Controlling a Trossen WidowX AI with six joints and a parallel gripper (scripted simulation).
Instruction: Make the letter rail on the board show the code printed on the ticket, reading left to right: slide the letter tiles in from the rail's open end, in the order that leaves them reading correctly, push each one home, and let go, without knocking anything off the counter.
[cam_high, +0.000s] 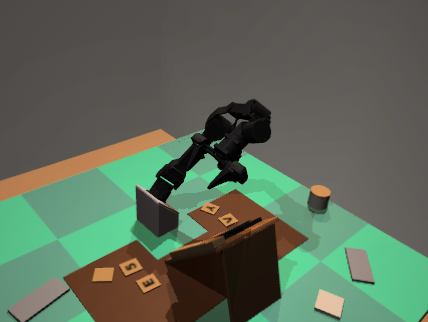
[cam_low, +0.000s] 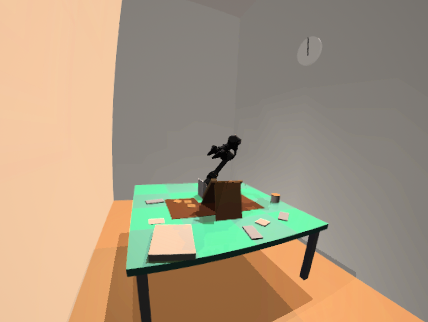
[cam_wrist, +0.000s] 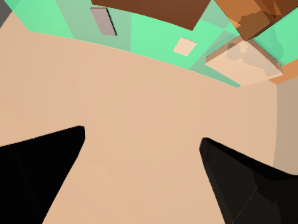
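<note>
My gripper tip is now 2 cm past the white ticket, 11 cm to the right of it and 31 cm above it. Also, from my gripper tip: large beige slab 35 cm ahead, 36 cm to the right, 39 cm below; mat 11 cm behind, 11 cm to the left, 41 cm below.
</note>
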